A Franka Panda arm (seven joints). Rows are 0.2 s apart.
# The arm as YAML. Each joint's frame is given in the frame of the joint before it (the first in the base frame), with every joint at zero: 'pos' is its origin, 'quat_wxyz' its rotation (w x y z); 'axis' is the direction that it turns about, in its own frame. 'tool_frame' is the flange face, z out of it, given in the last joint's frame.
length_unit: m
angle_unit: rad
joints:
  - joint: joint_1
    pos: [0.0, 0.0, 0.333]
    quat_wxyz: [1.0, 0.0, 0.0, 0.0]
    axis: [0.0, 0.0, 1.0]
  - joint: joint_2
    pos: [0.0, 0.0, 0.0]
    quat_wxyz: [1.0, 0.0, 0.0, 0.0]
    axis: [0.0, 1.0, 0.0]
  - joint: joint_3
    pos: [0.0, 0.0, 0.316]
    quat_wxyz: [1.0, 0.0, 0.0, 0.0]
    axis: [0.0, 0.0, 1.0]
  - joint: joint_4
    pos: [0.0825, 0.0, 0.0]
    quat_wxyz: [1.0, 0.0, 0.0, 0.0]
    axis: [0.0, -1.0, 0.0]
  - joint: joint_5
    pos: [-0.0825, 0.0, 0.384]
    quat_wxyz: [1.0, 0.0, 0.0, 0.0]
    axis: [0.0, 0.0, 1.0]
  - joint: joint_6
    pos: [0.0, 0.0, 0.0]
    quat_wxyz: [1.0, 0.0, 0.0, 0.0]
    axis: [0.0, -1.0, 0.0]
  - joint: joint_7
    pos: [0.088, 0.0, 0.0]
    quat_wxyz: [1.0, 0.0, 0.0, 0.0]
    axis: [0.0, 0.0, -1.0]
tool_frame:
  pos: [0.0, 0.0, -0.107]
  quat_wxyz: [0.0, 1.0, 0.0, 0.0]
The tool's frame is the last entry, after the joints.
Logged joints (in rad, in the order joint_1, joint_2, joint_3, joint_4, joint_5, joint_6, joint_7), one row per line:
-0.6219, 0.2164, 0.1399, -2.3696, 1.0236, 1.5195, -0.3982
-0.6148, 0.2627, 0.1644, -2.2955, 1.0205, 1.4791, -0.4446
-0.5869, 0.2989, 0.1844, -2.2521, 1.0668, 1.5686, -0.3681
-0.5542, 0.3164, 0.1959, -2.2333, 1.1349, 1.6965, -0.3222
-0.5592, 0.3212, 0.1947, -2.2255, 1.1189, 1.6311, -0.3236
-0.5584, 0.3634, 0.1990, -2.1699, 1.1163, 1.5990, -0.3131
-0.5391, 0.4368, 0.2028, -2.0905, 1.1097, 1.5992, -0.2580
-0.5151, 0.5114, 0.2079, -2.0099, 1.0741, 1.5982, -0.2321
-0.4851, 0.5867, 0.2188, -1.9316, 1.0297, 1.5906, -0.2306
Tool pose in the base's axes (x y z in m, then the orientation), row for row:
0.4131, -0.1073, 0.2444, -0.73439, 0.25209, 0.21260, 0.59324
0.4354, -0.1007, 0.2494, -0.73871, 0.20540, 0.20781, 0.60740
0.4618, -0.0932, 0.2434, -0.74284, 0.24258, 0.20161, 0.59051
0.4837, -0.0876, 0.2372, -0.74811, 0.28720, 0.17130, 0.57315
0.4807, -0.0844, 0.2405, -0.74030, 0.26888, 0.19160, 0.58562
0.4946, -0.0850, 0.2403, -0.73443, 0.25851, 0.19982, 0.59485
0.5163, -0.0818, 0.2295, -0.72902, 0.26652, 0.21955, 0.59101
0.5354, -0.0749, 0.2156, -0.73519, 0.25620, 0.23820, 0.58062
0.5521, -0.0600, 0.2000, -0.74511, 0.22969, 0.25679, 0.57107
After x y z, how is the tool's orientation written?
As a quaternion, x y z w.
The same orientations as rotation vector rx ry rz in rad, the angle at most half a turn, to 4 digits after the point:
-1.7072, 0.5860, 0.4942
-1.7073, 0.4747, 0.4803
-1.7288, 0.5646, 0.4692
-1.7537, 0.6732, 0.4016
-1.7264, 0.6270, 0.4468
-1.7062, 0.6006, 0.4642
-1.6963, 0.6201, 0.5109
-1.7180, 0.5987, 0.5566
-1.7482, 0.5389, 0.6025

